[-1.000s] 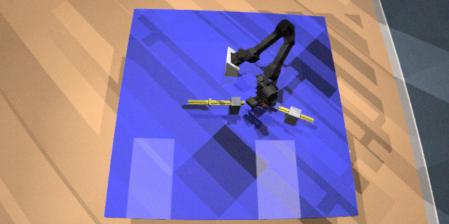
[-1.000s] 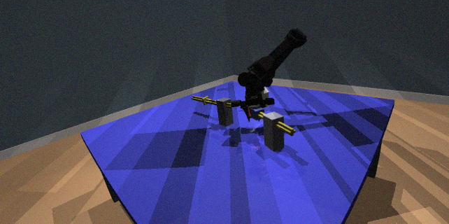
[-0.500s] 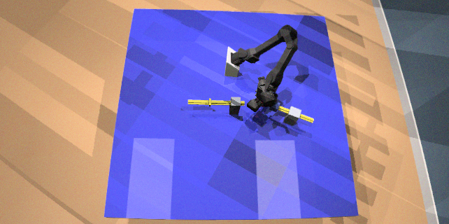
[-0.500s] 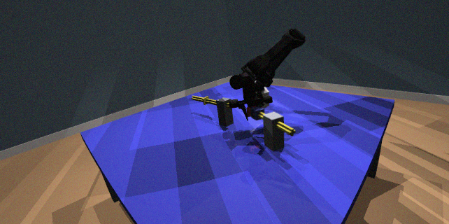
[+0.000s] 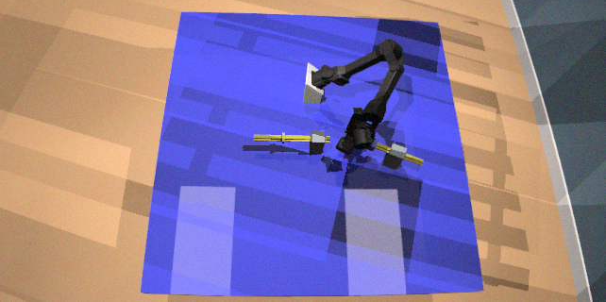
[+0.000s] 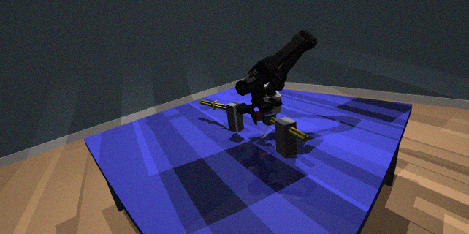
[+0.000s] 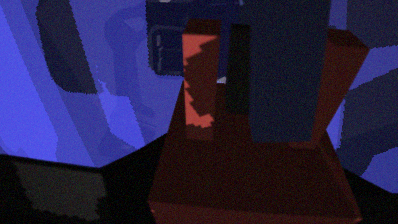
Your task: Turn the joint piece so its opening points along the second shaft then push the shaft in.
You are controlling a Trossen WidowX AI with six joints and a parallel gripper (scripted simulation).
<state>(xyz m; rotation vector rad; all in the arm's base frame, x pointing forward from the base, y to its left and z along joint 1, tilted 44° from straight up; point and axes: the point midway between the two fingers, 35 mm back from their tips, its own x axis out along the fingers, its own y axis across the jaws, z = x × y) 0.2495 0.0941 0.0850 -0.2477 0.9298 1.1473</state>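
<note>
My gripper tip is 4 cm below the red square joint piece, 1 cm to the right of it and 1 cm short of it.
</note>
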